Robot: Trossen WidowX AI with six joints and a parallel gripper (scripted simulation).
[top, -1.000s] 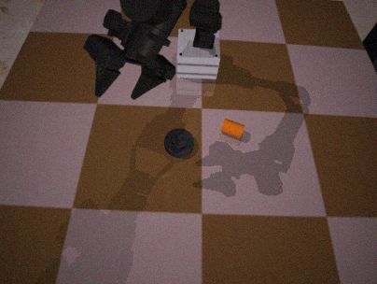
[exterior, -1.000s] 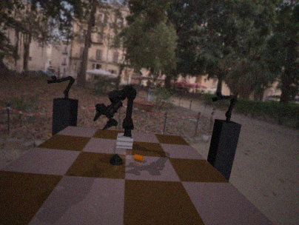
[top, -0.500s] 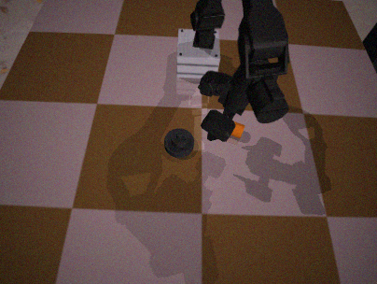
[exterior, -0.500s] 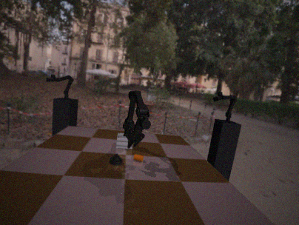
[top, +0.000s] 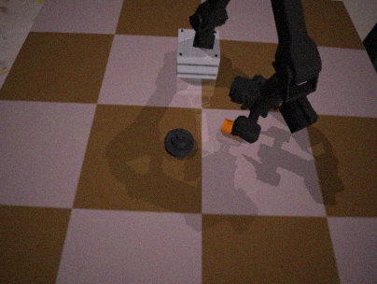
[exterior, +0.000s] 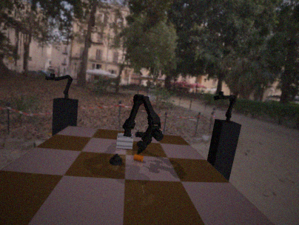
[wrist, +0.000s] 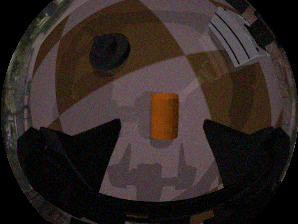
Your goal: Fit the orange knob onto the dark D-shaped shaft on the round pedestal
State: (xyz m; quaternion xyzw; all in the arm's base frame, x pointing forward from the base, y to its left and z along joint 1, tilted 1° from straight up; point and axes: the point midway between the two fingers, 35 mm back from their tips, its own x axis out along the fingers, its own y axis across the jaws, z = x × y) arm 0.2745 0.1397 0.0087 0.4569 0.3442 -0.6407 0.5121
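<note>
Now: the orange knob 5 cm below my gripper tip and 1 cm behind it. Round my gripper tip: dark round pedestal: 15 cm to the right, 6 cm ahead, 4 cm below.
</note>
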